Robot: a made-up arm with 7 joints. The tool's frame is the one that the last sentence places. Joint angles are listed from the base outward.
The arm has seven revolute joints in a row. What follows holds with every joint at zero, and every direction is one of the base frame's. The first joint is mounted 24.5 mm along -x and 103 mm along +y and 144.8 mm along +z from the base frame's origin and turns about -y. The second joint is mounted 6.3 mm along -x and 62.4 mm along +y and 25 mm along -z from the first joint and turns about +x. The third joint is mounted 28.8 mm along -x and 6.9 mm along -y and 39.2 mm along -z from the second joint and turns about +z. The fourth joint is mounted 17.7 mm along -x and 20.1 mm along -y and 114.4 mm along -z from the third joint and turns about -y. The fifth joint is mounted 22.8 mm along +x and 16.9 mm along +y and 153.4 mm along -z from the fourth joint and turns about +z. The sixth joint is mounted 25.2 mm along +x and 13 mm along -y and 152 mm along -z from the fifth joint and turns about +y. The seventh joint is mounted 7.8 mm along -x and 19.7 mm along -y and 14.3 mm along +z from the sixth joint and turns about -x. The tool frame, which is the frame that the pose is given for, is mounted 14.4 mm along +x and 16.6 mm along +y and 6.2 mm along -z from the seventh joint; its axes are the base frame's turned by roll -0.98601, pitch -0.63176 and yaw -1.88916 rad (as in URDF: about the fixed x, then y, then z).
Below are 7 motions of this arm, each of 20 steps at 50 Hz.
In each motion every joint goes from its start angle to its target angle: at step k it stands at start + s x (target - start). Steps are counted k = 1, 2, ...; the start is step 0. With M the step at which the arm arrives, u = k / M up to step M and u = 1 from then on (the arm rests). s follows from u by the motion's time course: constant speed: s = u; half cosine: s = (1 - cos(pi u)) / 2; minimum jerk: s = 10 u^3 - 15 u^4 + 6 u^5.
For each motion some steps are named. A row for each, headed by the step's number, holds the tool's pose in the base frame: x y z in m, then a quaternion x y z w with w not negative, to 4 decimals.
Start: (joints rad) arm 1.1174 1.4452 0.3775 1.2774 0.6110 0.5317 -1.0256
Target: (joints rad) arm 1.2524 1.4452 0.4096 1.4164 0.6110 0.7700 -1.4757
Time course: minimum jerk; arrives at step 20
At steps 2, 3, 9, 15, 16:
2: 0.0228 0.3465 0.3665 0.4595 -0.1268 -0.0673 0.8765
3: 0.0220 0.3456 0.3667 0.4578 -0.1275 -0.0636 0.8775
9: 0.0051 0.3272 0.3709 0.4206 -0.1412 0.0125 0.8961
15: -0.0166 0.3032 0.3739 0.3671 -0.1539 0.1104 0.9107
16: -0.0186 0.3010 0.3740 0.3619 -0.1548 0.1194 0.9115

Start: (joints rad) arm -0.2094 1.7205 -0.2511 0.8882 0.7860 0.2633 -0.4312
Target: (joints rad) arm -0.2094 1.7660 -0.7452 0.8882 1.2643 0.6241 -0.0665
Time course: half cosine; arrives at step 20
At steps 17, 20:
17: 0.1162 0.4939 -0.0015 -0.2742 0.5337 -0.5379 0.5921
20: 0.1118 0.4959 -0.0046 -0.2965 0.5259 -0.5336 0.5923

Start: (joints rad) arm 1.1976 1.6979 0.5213 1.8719 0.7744 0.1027 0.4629
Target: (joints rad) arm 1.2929 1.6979 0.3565 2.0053 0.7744 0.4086 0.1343
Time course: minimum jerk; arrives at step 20
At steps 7, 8, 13, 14, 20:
7: -0.0436 0.1490 0.3481 0.8524 0.1787 -0.4522 0.1924
8: -0.0416 0.1468 0.3465 0.8497 0.1731 -0.4543 0.2042
13: -0.0311 0.1346 0.3372 0.8323 0.1477 -0.4607 0.2707
14: -0.0294 0.1326 0.3356 0.8291 0.1444 -0.4610 0.2816
20: -0.0258 0.1282 0.3318 0.8214 0.1378 -0.4607 0.3066

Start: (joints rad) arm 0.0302 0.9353 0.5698 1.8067 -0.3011 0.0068 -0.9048
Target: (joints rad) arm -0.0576 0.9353 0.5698 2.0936 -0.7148 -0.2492 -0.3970
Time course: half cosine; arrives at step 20
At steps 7, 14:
7: 0.1574 0.2418 0.1840 0.7769 0.2744 -0.2887 0.4877
14: 0.1474 0.2103 0.1873 0.8195 0.3552 -0.3357 0.2993

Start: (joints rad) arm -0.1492 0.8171 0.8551 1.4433 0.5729 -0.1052 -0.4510
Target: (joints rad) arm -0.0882 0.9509 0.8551 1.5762 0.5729 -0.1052 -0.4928
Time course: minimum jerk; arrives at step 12
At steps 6, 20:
6: 0.1253 0.3811 0.1839 0.5090 -0.0184 -0.4586 0.7282
20: 0.1238 0.3579 0.2118 0.5612 -0.0265 -0.4525 0.6925

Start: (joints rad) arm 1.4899 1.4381 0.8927 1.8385 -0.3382 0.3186 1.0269
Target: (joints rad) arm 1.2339 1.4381 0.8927 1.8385 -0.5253 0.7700 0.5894
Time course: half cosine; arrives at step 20
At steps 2, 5, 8, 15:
2: -0.1569 0.2200 0.3236 0.7044 0.2838 -0.2839 0.5854
5: -0.1517 0.2208 0.3275 0.6959 0.2630 -0.2798 0.6068
8: -0.1430 0.2219 0.3334 0.6787 0.2311 -0.2698 0.6428
15: -0.1188 0.2241 0.3463 0.6170 0.1631 -0.2257 0.7361

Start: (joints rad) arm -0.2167 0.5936 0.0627 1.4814 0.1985 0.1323 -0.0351
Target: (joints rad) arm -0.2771 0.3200 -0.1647 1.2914 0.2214 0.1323 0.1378
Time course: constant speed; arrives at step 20
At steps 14, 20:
14: 0.1674 0.1858 -0.1060 -0.0638 0.0785 -0.9302 0.3529
20: 0.1528 0.1590 -0.1314 -0.1309 0.0420 -0.9386 0.3163

